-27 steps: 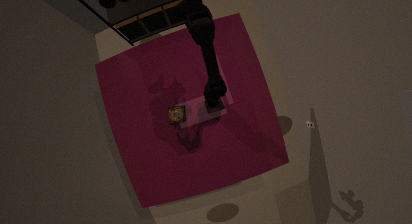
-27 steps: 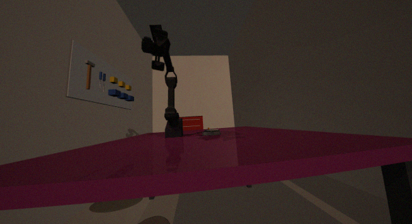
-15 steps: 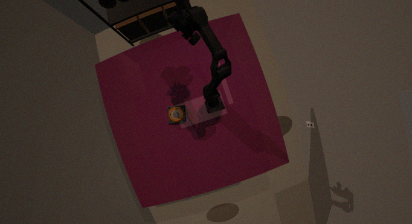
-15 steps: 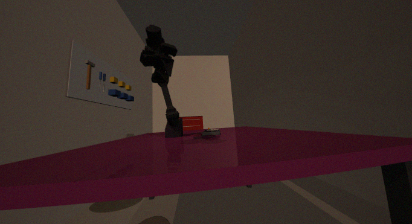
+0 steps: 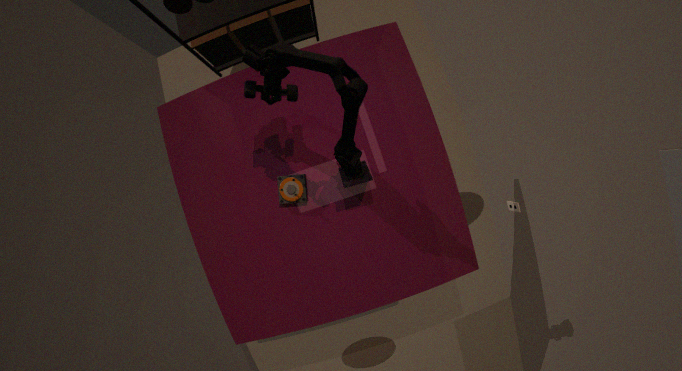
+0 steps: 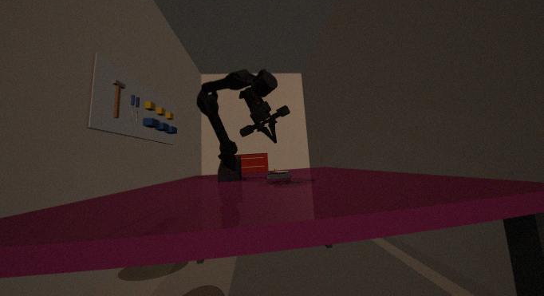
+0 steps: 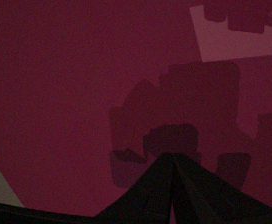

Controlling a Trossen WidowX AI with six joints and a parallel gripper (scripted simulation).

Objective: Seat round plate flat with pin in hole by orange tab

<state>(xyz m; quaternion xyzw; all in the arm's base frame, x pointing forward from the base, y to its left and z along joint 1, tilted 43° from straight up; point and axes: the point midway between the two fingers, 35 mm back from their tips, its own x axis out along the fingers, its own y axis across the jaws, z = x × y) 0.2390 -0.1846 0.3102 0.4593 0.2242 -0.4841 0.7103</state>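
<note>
The grey square base lies 340 mm to the left of my gripper tip, 140 mm below it and 20 mm ahead of it.
</note>
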